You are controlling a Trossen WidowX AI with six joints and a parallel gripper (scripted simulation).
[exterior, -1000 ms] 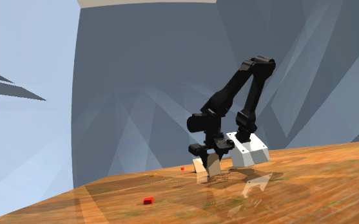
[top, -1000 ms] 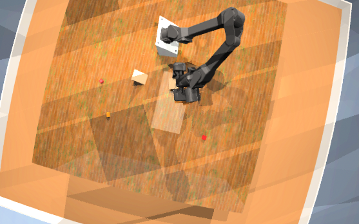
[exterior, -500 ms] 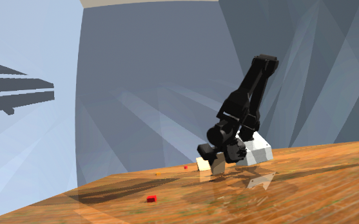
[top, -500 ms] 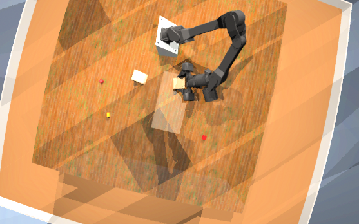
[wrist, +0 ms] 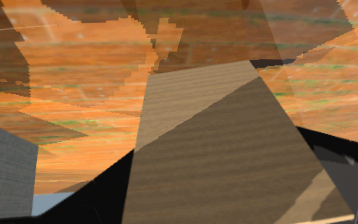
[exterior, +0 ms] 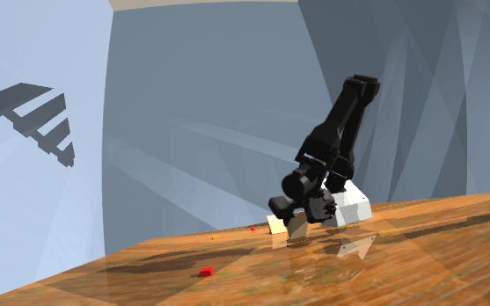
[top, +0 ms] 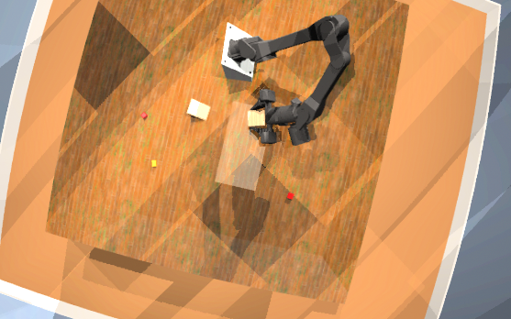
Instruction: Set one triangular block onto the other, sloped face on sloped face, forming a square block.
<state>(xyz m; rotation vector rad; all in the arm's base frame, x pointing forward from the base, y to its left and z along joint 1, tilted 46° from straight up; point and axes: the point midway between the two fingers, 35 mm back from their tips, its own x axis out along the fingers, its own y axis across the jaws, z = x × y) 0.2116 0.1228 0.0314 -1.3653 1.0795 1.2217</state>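
The wooden triangular block lies 2 cm to the left of my gripper tip. The rest, counted from my gripper tip: yellow cube: 21 cm ahead, 35 cm to the right, 4 cm below.
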